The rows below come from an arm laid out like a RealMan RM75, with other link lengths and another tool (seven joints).
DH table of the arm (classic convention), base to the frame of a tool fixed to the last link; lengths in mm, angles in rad. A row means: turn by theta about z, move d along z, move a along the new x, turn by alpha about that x. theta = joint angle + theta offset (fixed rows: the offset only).
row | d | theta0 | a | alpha
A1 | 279 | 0 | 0 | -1.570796
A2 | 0 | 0 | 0 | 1.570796
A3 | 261.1 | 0 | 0 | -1.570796
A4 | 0 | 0 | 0 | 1.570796
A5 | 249.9 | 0 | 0 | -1.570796
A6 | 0 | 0 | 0 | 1.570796
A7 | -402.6 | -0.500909 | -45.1 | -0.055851
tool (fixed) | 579.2 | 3.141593 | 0 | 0
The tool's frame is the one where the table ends.
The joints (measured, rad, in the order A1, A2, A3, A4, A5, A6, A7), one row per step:
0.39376 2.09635 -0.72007 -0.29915 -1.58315 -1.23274 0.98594
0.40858 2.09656 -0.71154 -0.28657 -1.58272 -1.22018 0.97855
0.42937 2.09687 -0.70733 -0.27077 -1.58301 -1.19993 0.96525
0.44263 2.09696 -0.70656 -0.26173 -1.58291 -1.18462 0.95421
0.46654 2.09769 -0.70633 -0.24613 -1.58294 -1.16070 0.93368
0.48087 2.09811 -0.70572 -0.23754 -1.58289 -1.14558 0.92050
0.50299 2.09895 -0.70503 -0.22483 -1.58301 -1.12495 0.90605
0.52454 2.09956 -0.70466 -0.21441 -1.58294 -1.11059 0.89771
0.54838 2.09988 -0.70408 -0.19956 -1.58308 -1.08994 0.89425
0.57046 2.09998 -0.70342 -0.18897 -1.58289 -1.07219 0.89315
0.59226 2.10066 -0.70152 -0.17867 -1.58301 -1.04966 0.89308
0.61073 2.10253 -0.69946 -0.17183 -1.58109 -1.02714 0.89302
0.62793 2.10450 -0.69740 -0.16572 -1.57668 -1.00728 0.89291
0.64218 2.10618 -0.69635 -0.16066 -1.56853 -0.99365 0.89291
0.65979 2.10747 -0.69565 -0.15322 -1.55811 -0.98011 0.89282
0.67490 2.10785 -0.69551 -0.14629 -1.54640 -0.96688 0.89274
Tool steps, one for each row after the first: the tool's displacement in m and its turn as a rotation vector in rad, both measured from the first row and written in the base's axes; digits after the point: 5 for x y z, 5 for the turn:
-0.00207 0.00425 -0.00208 0.00358 -0.00271 -0.00157
-0.00510 0.00967 -0.00627 0.00376 -0.01446 0.00143
-0.00679 0.01322 -0.00920 0.00421 -0.02658 0.00471
-0.01069 0.01900 -0.01462 0.00358 -0.04717 0.01508
-0.01293 0.02261 -0.01771 0.00432 -0.06097 0.02155
-0.01706 0.02802 -0.02213 0.00325 -0.07687 0.03039
-0.02218 0.03319 -0.02548 0.00115 -0.08598 0.04084
-0.02711 0.03877 -0.02971 -0.00445 -0.09404 0.04340
-0.03208 0.04444 -0.03269 -0.00785 -0.10087 0.04698
-0.03649 0.05040 -0.03590 -0.01043 -0.10956 0.04573
-0.04030 0.05608 -0.03863 -0.00988 -0.11767 0.04211
-0.04427 0.06149 -0.04083 -0.00763 -0.12284 0.03854
-0.04825 0.06611 -0.04208 -0.00375 -0.12272 0.03601
-0.05348 0.07130 -0.04346 -0.00014 -0.12067 0.03486
-0.05765 0.07614 -0.04424 0.00446 -0.11881 0.03131

